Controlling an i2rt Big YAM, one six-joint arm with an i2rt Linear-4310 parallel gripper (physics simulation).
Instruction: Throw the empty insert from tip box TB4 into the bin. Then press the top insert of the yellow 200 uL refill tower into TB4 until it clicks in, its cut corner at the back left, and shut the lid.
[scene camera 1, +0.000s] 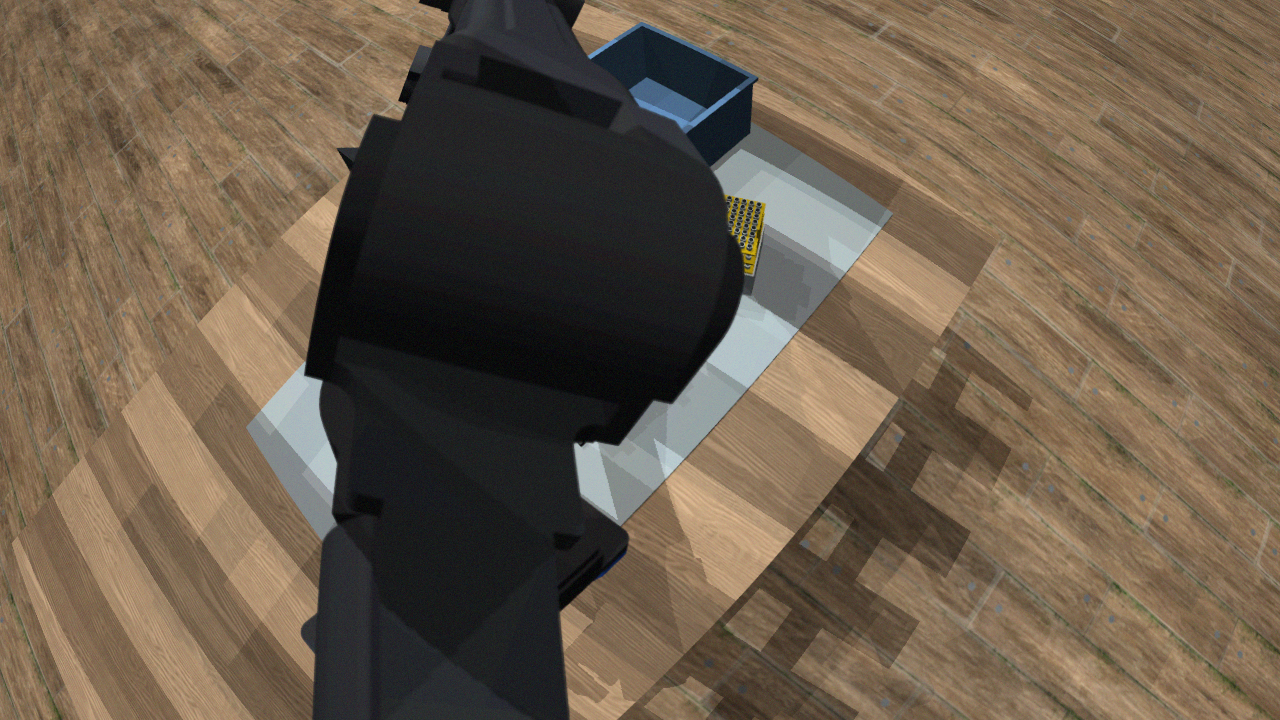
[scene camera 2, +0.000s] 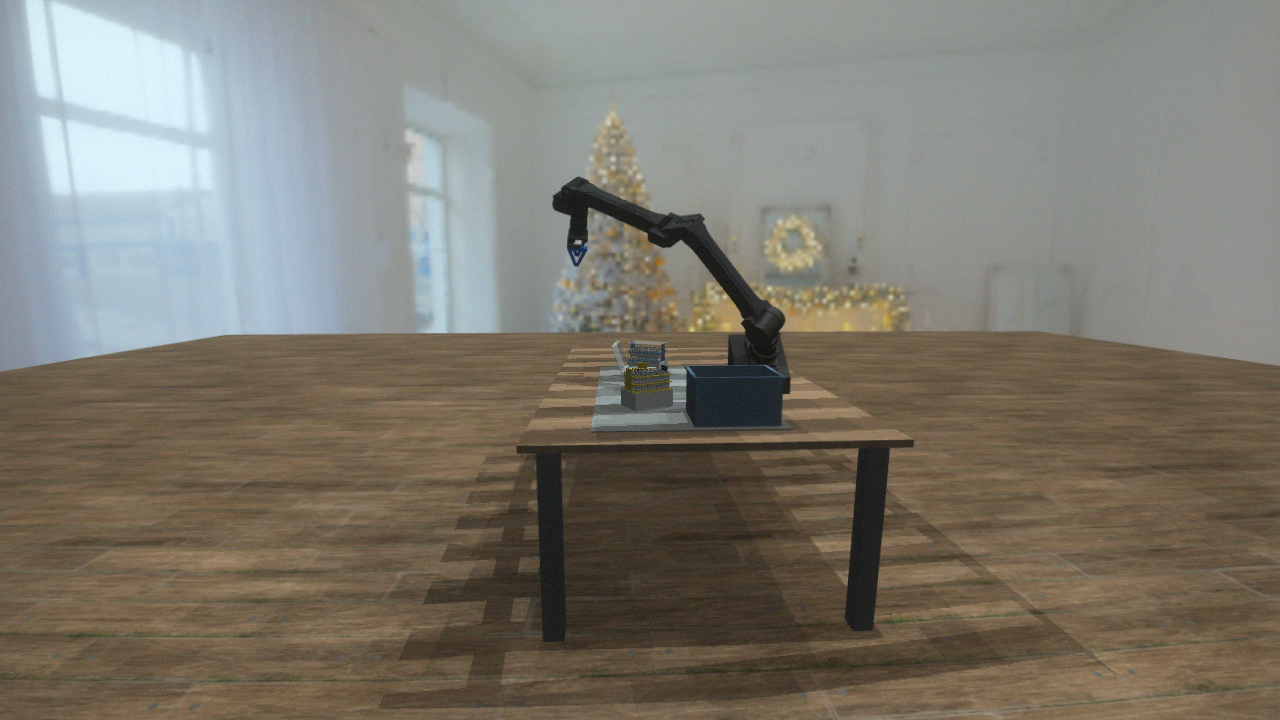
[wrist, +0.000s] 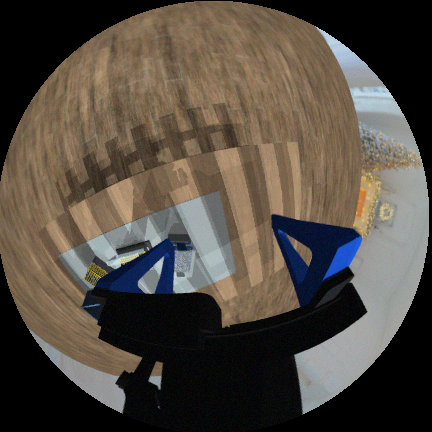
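My gripper (scene camera 2: 577, 261) (wrist: 219, 232) is open with nothing between its blue fingers, high above the table. Tip box TB4 (wrist: 131, 258) has a yellow insert in it and its lid is open; my left finger covers part of it in the wrist view, and the arm hides it in scene camera 1. The yellow refill tower (scene camera 1: 747, 234) (scene camera 2: 648, 385) (wrist: 95, 271) stands on a grey base, partly hidden by the arm in scene camera 1. The dark blue bin (scene camera 1: 735, 111) (scene camera 2: 733, 400) is beyond the tower; bare floor shows in the visible part of its inside. The cut corner cannot be made out.
A blue and grey tip rack or tower (scene camera 2: 647, 353) (wrist: 184, 260) stands on the other side of TB4 from the yellow tower. These things stand on a pale mat (scene camera 1: 760, 331) (wrist: 207, 215) on the wooden table (scene camera 1: 814, 394). The arm covers much of scene camera 1.
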